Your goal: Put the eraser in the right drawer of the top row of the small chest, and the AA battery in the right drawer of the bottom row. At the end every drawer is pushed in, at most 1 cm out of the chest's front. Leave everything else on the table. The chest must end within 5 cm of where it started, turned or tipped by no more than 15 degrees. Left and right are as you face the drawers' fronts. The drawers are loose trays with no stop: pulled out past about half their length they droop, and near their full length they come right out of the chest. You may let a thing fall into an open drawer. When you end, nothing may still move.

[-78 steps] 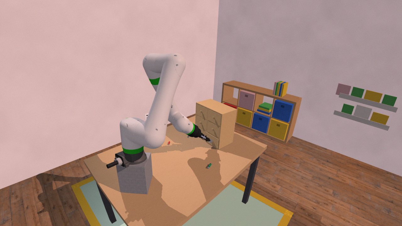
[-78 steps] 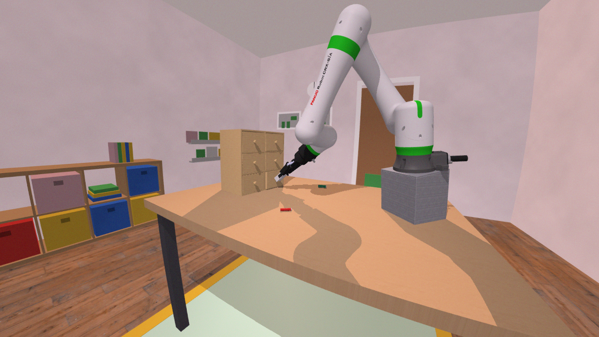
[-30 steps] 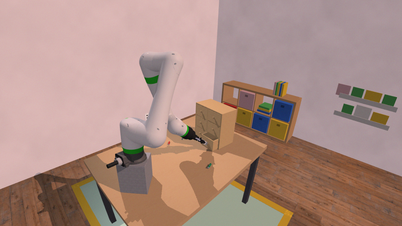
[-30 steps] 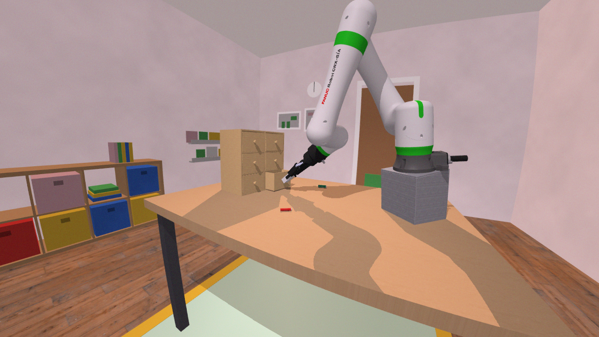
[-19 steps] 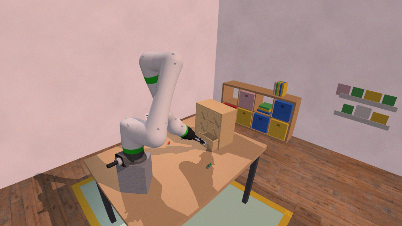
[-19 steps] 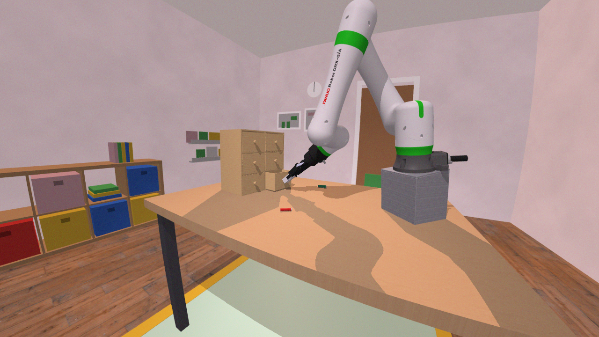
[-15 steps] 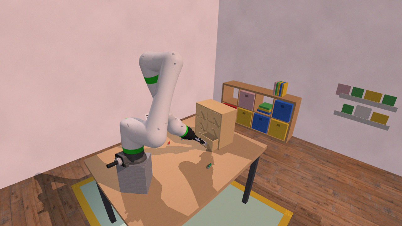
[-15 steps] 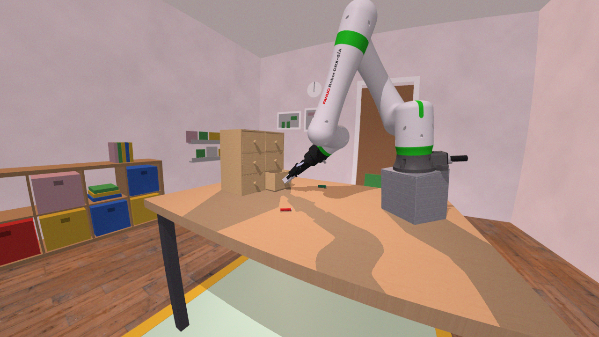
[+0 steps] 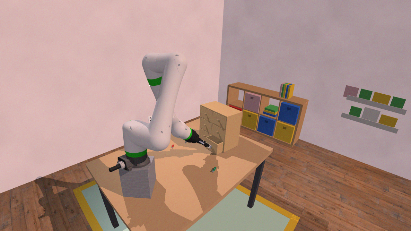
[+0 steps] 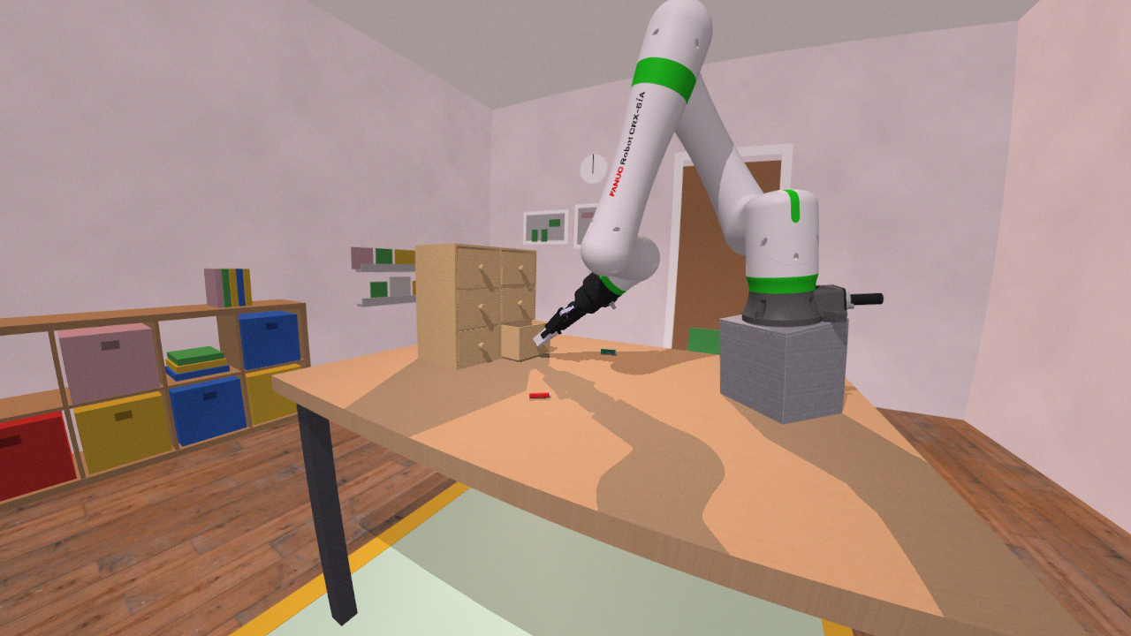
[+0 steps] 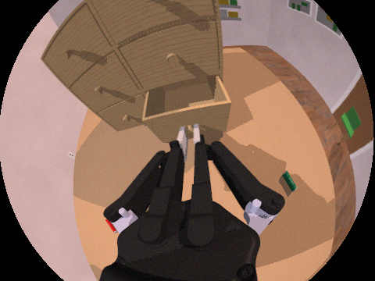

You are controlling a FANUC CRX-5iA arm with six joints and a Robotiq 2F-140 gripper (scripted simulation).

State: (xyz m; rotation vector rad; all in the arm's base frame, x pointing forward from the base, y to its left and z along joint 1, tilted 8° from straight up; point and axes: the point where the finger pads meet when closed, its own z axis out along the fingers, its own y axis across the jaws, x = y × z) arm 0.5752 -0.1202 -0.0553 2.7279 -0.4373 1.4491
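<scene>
Right now my hand is 150 mm past the green AA battery, 160 mm to the left of it and 60 mm above it. Round my hand: eraser: 220 mm ahead, 20 mm to the right, 150 mm above; red object: 110 mm behind, 280 mm to the left, 70 mm below.
</scene>
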